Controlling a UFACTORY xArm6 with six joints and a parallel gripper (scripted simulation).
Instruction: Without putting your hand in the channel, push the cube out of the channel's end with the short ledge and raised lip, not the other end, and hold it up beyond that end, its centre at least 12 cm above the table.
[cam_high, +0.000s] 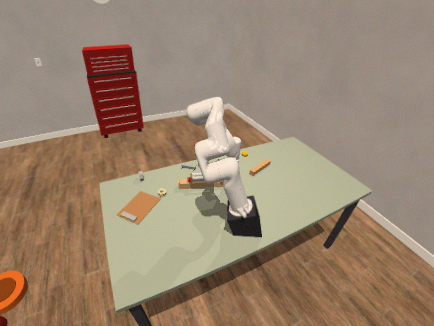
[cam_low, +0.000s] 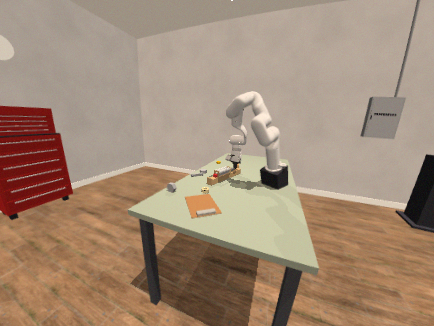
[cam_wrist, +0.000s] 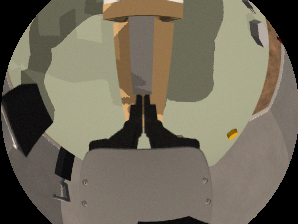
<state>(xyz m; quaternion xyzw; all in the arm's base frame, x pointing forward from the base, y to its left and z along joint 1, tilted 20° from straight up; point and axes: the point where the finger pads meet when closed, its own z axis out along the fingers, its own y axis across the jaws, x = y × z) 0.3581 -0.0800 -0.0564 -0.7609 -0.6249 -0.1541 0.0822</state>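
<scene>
The red cube lies 280 mm to the left of my hand, 50 mm ahead of it and 10 mm below it. Also, from my hand: thin grey rod 200 mm to the left, 40 mm ahead, 20 mm below; wooden block 290 mm to the right, 100 mm ahead, 50 mm below; wooden channel 180 mm to the left, 30 mm ahead, 10 mm below.
</scene>
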